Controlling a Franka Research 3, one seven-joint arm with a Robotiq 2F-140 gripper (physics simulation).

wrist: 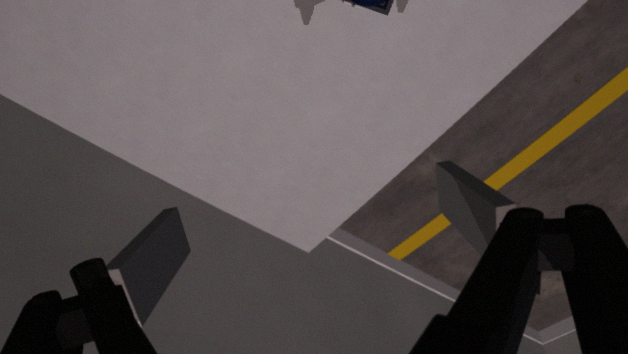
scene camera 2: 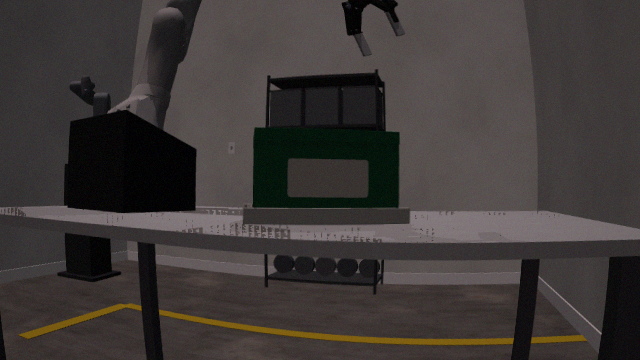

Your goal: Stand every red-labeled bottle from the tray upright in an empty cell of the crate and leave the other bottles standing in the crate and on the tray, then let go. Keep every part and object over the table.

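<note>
A green box-like crate (scene camera 2: 325,145) with a pale panel shows in the scene view, above a low grey slab, perhaps the tray (scene camera 2: 325,216). Whether it stands on the slab or behind it I cannot tell. Its cells and the red-labeled bottles do not show. My gripper (scene camera 2: 383,44) (wrist: 308,209) is wide open and empty, high above the table and to the upper right of the crate in the scene view. In the wrist view, a small part of a dark blue thing (wrist: 369,1) with a grey edge shows at the top; I cannot tell what it is.
The white table (scene camera 2: 500,249) (wrist: 225,100) shows one corner between the fingers in the wrist view, with floor and wall beyond. A large black box (scene camera 2: 160,175) stands at the left in the scene view. A dark storage rack (scene camera 2: 327,80) shows behind the crate.
</note>
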